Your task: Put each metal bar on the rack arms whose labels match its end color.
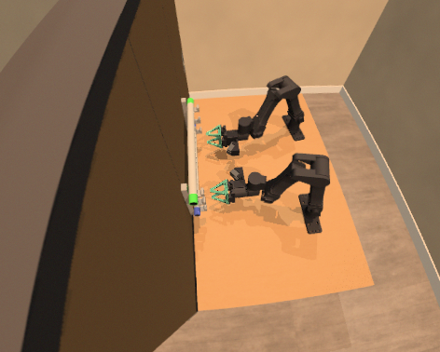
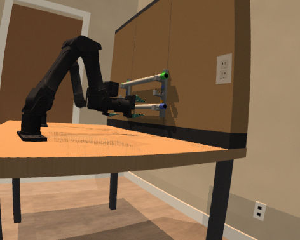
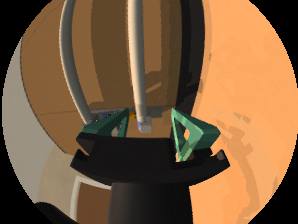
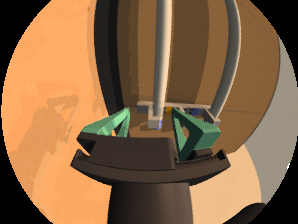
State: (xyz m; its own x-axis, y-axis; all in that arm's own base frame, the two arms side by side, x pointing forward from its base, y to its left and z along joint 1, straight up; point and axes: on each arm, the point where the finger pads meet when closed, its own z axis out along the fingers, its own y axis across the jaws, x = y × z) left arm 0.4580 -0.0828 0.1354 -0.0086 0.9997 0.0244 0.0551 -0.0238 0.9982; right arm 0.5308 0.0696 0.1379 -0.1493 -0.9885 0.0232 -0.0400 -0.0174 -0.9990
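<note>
The blue-ended bar lies 14 cm to the right of my left hand, 8 cm ahead of it and 2 cm above it. Also, from my left hand: wall socket (69 cm to the right, 18 cm ahead, 16 cm above); then brown wall panel (29 cm above, 18 cm ahead, 13 cm to the right); then green-ended bar (17 cm above, 13 cm to the right, 8 cm ahead).
The blue-ended bar lies 5 cm ahead of my right hand, 16 cm to the left of it and 2 cm above it. The rest, counted from my right hand: wall socket (14 cm ahead, 39 cm to the right, 16 cm above); then brown wall panel (15 cm ahead, 17 cm to the left, 29 cm above); then green-ended bar (5 cm ahead, 16 cm to the left, 17 cm above).
</note>
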